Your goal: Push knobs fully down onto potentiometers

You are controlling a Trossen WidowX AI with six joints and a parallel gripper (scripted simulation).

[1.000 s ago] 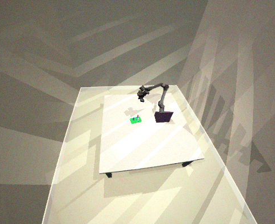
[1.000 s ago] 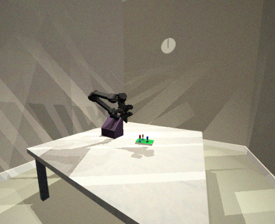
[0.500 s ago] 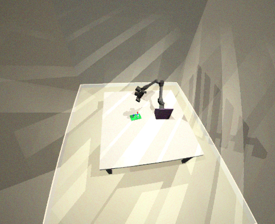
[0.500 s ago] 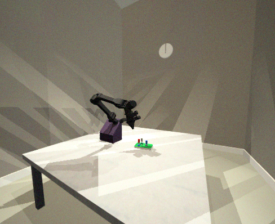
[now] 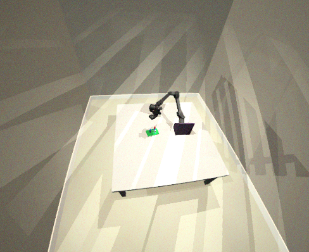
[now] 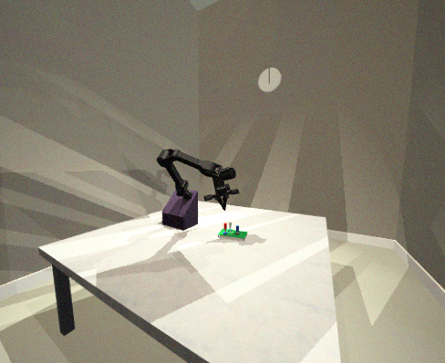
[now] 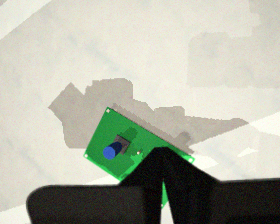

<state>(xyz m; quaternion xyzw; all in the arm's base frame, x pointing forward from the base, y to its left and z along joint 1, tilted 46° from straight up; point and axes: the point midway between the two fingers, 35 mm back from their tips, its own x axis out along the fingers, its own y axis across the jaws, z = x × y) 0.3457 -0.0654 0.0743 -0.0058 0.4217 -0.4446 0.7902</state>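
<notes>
Right now my gripper tip is 120 mm above the beige knob, 110 mm to the right of it and 30 mm past it. From my gripper tip the other things lie so: blue knob (120 mm below, 80 mm to the left, 40 mm ahead).
</notes>
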